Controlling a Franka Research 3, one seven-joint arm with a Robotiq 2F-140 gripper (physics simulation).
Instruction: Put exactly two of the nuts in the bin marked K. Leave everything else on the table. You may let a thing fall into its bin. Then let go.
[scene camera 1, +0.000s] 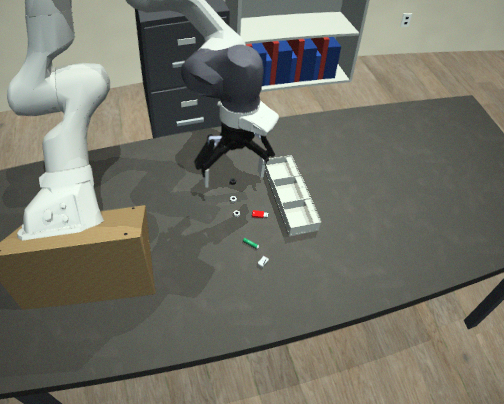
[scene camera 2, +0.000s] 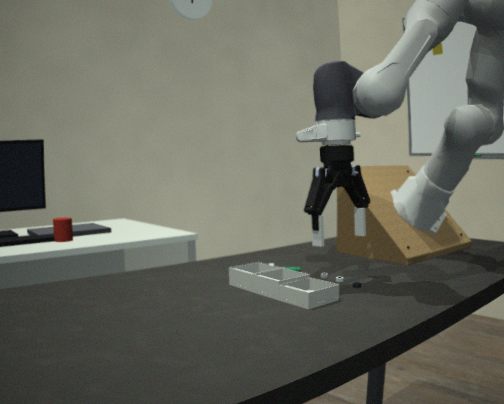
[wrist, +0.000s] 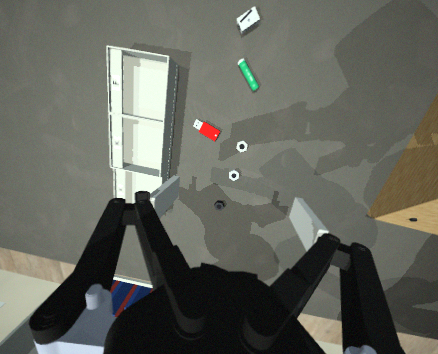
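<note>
A black nut (scene camera 1: 233, 181) (scene camera 2: 357, 285) (wrist: 217, 205) and two white nuts (scene camera 1: 230, 199) (scene camera 2: 340, 280) (wrist: 230, 175), (scene camera 1: 234, 213) (scene camera 2: 324, 275) (wrist: 238, 146) lie apart in a loose row on the table. The three-bin tray (scene camera 1: 303, 229) (scene camera 2: 270, 288) (wrist: 172, 110) stands beside them. Its middle bin (scene camera 1: 290, 192) (wrist: 149, 145) appears to be marked K and looks empty. My gripper (scene camera 1: 234, 181) (scene camera 2: 339, 240) (wrist: 234, 196) is open and empty, pointing down above the table. In the wrist view the black nut shows between its fingers, well below them.
A red USB stick (scene camera 1: 259, 214) (wrist: 208, 131) lies between the nuts and the tray. A green cylinder (scene camera 1: 250, 243) (wrist: 248, 75) and a small white block (scene camera 1: 263, 261) (wrist: 248, 19) lie farther along. The wooden arm base (scene camera 1: 80, 272) (scene camera 2: 372, 225) (wrist: 415, 175) stands on the other side.
</note>
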